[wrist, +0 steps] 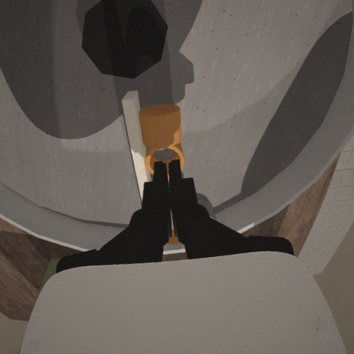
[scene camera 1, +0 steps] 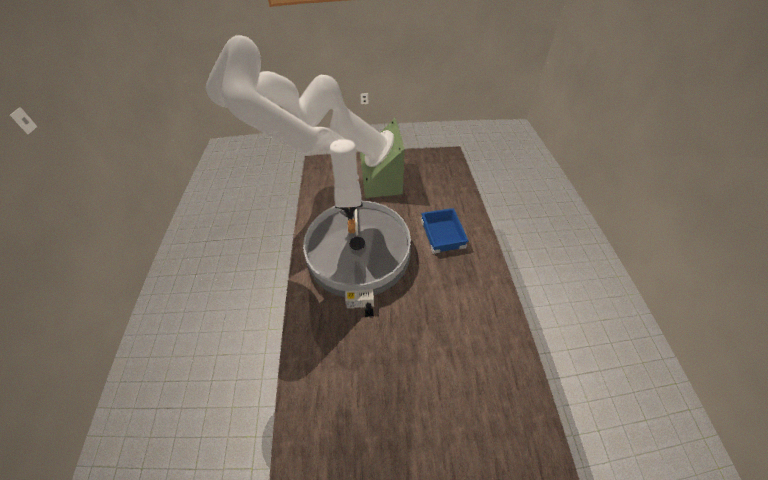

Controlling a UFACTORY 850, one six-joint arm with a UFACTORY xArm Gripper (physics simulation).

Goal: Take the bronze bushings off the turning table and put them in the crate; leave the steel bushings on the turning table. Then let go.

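A bronze bushing (scene camera 1: 352, 227) (wrist: 159, 126) lies on the grey turning table (scene camera 1: 382, 259) (wrist: 253, 88), between the back rim and the black hub (scene camera 1: 356, 243) (wrist: 123, 35). It lies next to a white rib (wrist: 131, 116), with its open ring end toward the wrist camera. My gripper (scene camera 1: 351, 218) (wrist: 168, 164) is shut with nothing between the fingers. It points down over the table, and its tips sit at the near rim of the bushing's ring. I see no steel bushing. The blue crate (scene camera 1: 445, 230) stands empty on the wooden table, to the right of the turning table.
A green block (scene camera 1: 384, 176) carries the arm's base behind the turning table. A small control box (scene camera 1: 359, 299) sits at the turning table's front edge. The turning table has a raised rim (scene camera 1: 311, 259). Tiled floor surrounds the wooden table.
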